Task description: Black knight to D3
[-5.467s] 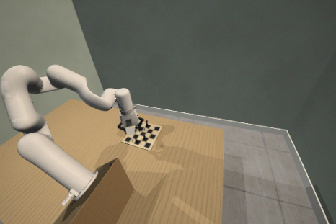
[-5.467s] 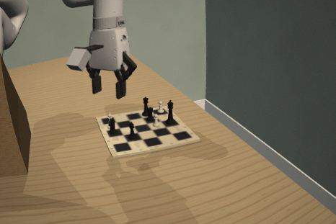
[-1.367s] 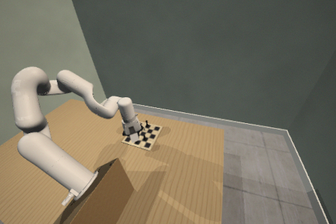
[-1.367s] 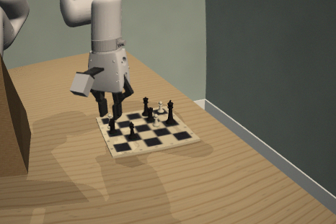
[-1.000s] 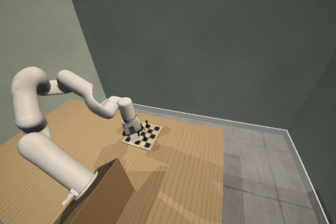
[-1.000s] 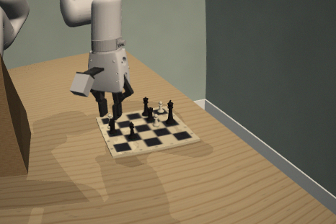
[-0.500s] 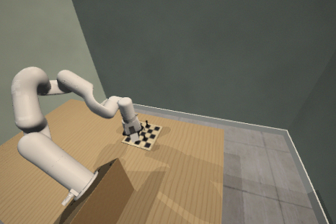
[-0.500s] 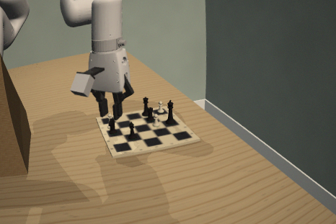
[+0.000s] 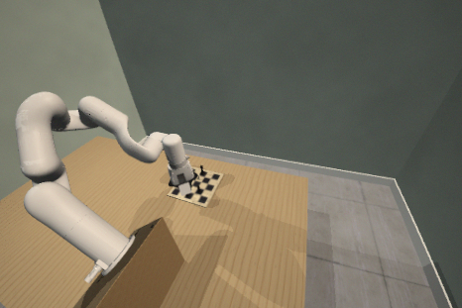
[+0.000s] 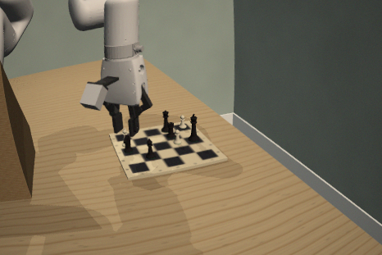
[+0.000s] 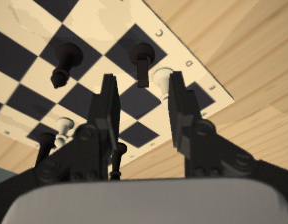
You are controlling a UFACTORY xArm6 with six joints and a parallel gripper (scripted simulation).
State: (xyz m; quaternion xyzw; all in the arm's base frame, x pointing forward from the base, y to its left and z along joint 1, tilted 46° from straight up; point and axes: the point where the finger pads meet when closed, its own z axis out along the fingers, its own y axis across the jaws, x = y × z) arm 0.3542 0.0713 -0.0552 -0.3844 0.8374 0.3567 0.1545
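Right now the white piece is 40 mm below my hand and 30 mm to the left of it. Also, from my hand: black pawn: 40 mm to the right, 40 mm below, 40 mm ahead; chessboard: 80 mm ahead, 70 mm below.
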